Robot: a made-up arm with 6 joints. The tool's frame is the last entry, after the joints.
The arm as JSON. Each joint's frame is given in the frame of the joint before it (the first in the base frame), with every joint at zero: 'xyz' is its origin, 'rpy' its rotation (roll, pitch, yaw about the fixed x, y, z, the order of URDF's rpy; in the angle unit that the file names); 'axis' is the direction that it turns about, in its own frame. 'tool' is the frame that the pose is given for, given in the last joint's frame.
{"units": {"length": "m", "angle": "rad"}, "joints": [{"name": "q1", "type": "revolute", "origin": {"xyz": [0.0, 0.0, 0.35], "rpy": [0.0, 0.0, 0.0]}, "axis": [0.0, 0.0, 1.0]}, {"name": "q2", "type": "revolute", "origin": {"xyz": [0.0, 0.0, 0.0], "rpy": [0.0, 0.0, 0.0]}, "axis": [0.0, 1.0, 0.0]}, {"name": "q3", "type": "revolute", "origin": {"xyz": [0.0, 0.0, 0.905], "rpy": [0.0, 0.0, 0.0]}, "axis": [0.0, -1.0, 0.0]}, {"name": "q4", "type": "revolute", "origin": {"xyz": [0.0, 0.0, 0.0], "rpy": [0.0, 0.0, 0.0]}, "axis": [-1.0, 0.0, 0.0]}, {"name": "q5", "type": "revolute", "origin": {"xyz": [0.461, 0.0, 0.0], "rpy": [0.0, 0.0, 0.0]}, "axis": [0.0, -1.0, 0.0]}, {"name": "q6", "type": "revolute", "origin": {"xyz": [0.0, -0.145, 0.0], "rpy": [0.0, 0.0, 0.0]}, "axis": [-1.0, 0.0, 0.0]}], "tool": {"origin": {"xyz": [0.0, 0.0, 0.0], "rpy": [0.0, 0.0, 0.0]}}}
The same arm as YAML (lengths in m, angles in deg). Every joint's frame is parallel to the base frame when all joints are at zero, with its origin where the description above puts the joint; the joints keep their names.
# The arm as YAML. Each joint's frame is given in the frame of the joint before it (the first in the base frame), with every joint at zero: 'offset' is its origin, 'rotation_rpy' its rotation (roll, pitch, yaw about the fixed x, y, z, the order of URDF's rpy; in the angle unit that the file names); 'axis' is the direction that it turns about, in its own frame. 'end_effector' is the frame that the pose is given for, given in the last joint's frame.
length_unit: m
angle_unit: deg
chain:
  - id: q1
    offset: [0.0, 0.0, 0.35]
    rotation_rpy: [0.0, 0.0, 0.0]
    axis: "+z"
  - id: q2
    offset: [0.0, 0.0, 0.0]
    rotation_rpy: [0.0, 0.0, 0.0]
    axis: "+y"
  - id: q3
    offset: [0.0, 0.0, 0.905]
    rotation_rpy: [0.0, 0.0, 0.0]
    axis: "-y"
  - id: q4
    offset: [0.0, 0.0, 0.0]
    rotation_rpy: [0.0, 0.0, 0.0]
    axis: "-x"
  - id: q5
    offset: [0.461, 0.0, 0.0]
    rotation_rpy: [0.0, 0.0, 0.0]
    axis: "-y"
  - id: q6
    offset: [0.0, -0.145, 0.0]
    rotation_rpy: [0.0, 0.0, 0.0]
    axis: "-x"
end_effector:
  offset: [0.0, 0.0, 0.0]
  rotation_rpy: [0.0, 0.0, 0.0]

